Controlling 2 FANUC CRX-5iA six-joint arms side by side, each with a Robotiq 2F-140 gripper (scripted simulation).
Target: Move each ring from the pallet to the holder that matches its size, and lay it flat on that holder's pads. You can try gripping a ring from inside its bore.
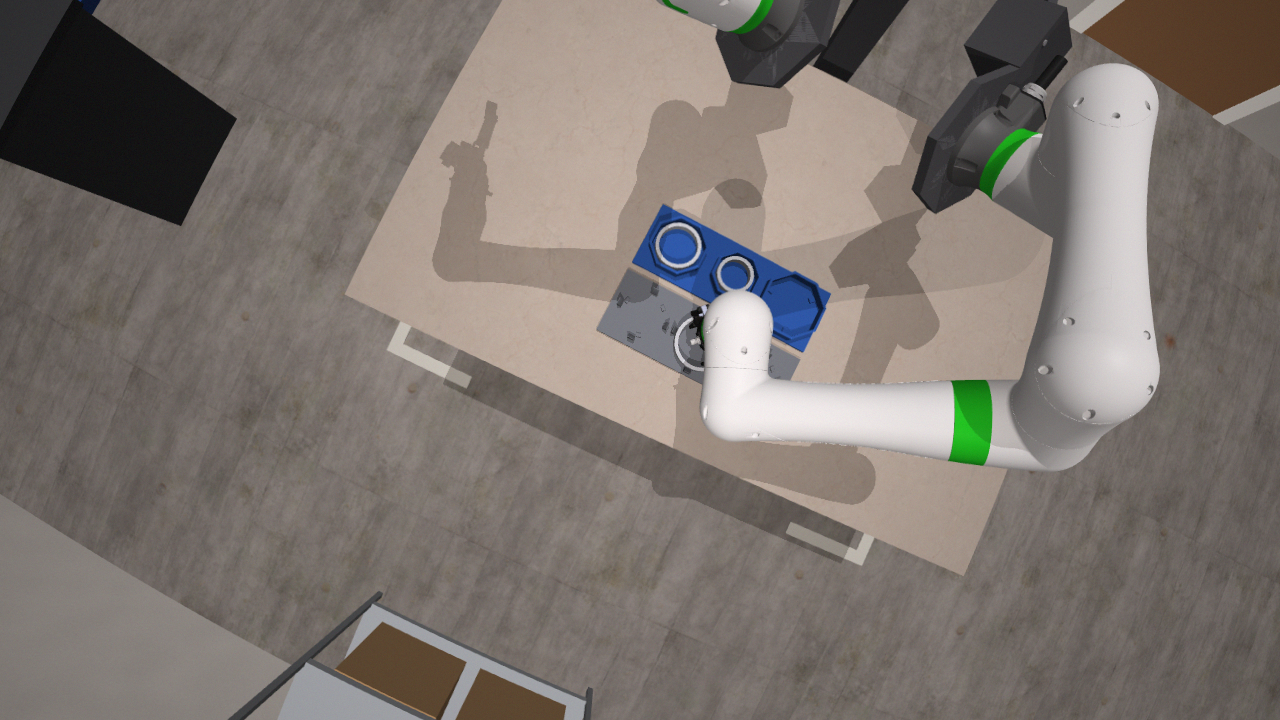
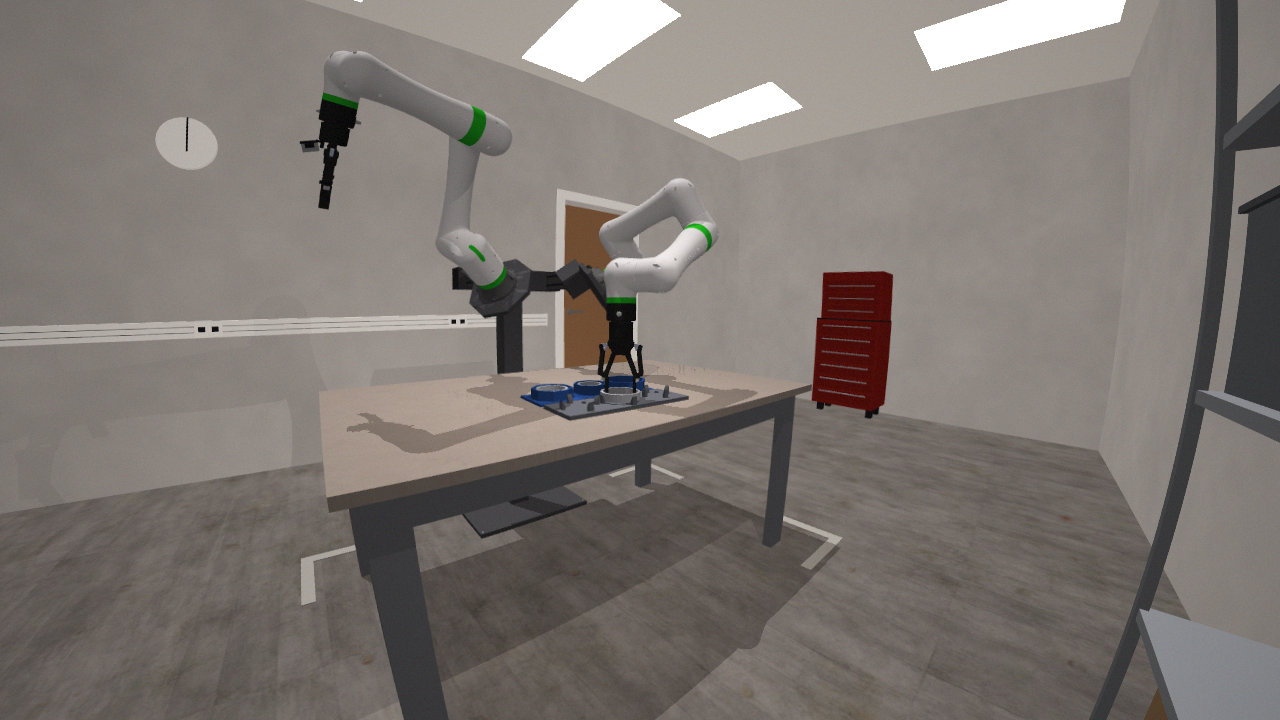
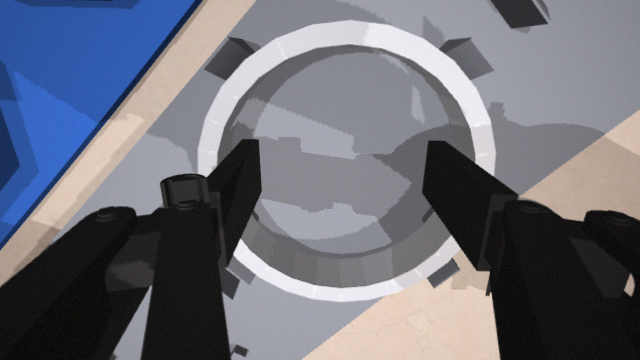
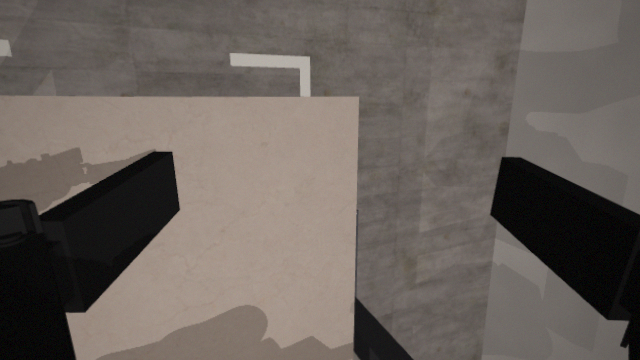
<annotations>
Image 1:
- blue pallet: 797, 303
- grey holder plate: 642, 314
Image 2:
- my left gripper: 620, 397
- my right gripper: 323, 203
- blue pallet: 539, 398
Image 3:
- my left gripper: 342, 166
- blue pallet: 72, 72
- grey holder plate: 343, 132
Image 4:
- my right gripper: 336, 184
</annotations>
